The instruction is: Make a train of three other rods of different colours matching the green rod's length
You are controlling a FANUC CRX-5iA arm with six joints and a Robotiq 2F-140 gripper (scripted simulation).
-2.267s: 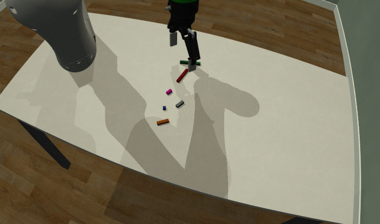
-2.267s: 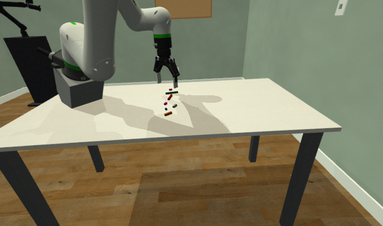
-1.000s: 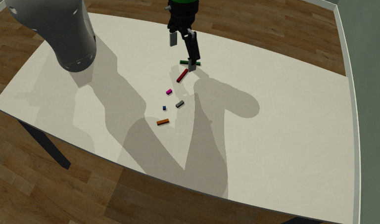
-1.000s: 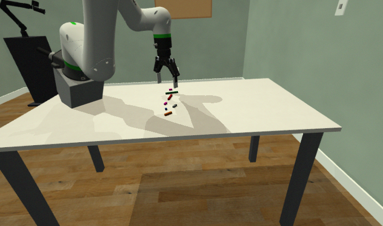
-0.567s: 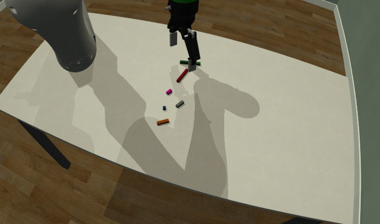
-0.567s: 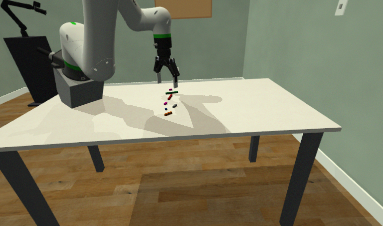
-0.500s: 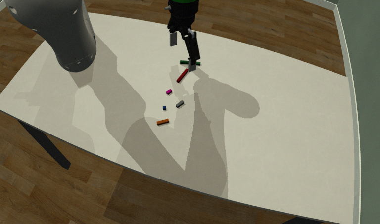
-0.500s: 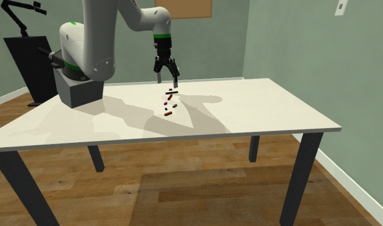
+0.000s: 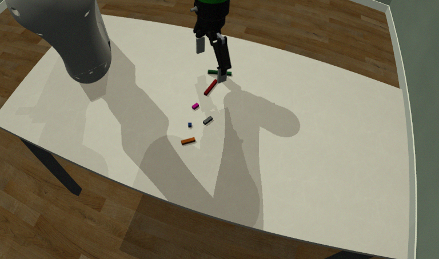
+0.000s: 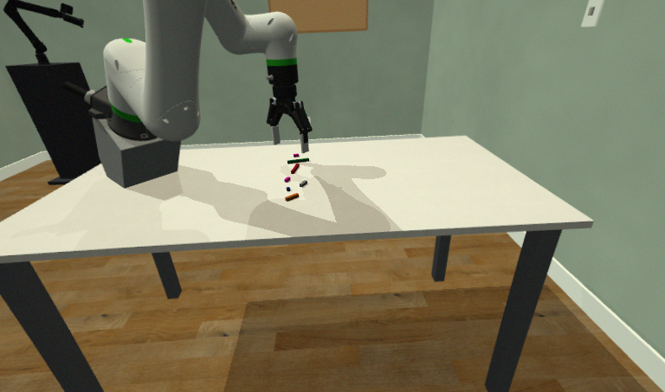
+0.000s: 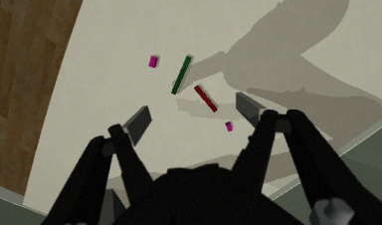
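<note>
Now: the small blue rod 2 cm ahead of my hand, 19 cm to the right of it and 8 cm below it. From my hand the other things lie so: grey rod 6 cm ahead, 15 cm to the right, 8 cm below; green rod 2 cm ahead, 4 cm to the left, 8 cm below; red rod 2 cm ahead, 3 cm to the right, 8 cm below.
</note>
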